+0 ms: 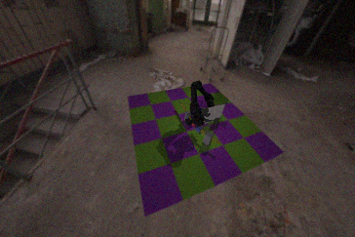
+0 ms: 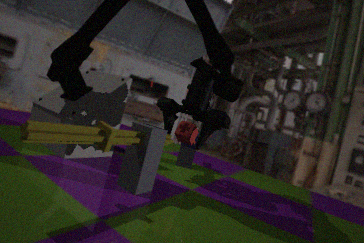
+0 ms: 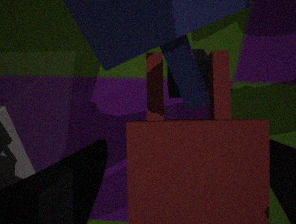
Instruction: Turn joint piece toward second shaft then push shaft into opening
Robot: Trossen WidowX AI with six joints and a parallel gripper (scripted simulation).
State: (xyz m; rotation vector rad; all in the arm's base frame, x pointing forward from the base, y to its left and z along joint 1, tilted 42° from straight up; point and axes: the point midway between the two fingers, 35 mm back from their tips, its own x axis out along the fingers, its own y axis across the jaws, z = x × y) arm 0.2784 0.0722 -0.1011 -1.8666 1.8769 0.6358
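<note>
The red square joint piece lies 30 mm above my gripper tip and 20 mm to the left of it.
</note>
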